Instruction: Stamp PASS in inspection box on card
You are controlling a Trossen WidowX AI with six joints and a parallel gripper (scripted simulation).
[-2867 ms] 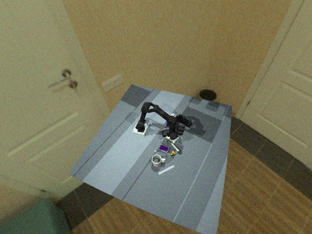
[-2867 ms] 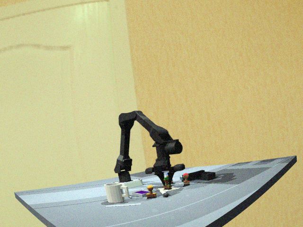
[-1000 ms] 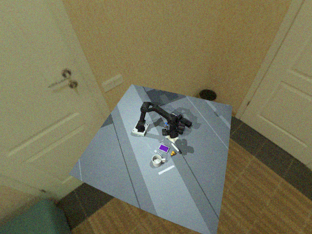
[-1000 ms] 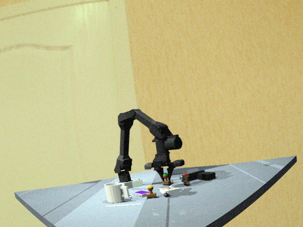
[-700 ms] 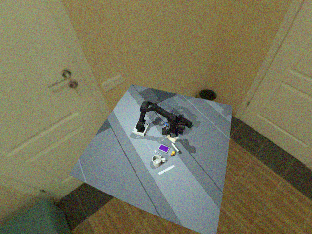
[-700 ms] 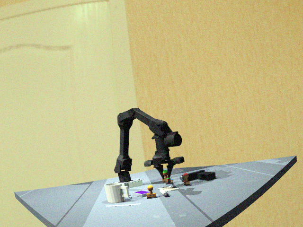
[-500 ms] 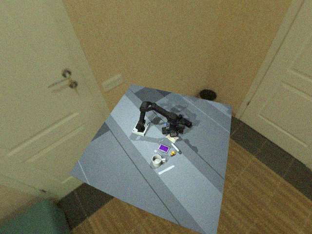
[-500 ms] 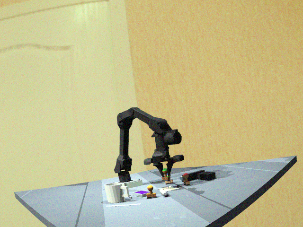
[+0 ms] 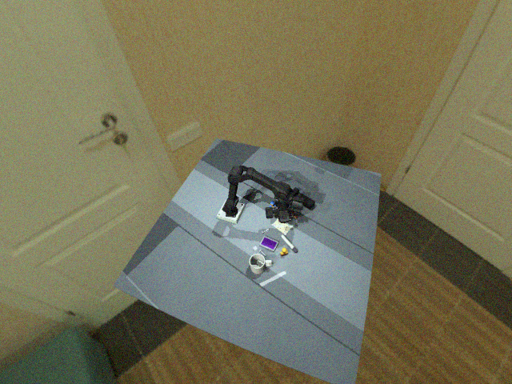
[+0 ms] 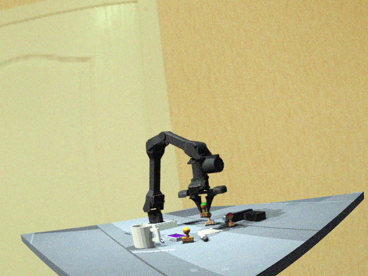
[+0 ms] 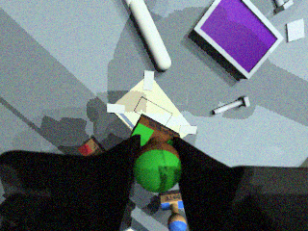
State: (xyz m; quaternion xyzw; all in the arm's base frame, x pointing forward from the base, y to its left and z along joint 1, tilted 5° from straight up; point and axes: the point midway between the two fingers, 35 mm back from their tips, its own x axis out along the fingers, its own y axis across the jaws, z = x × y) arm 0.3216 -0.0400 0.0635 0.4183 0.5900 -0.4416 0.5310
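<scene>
Right now my gripper tip is 1 cm to the right of the white card and 9 cm above it. The rest, counted from my gripper tip: white marker (7 cm ahead, 12 cm to the right, 8 cm below); green-knobbed stamp (right at my gripper tip); red-knobbed stamp (6 cm ahead, 9 cm to the left, 7 cm below).
</scene>
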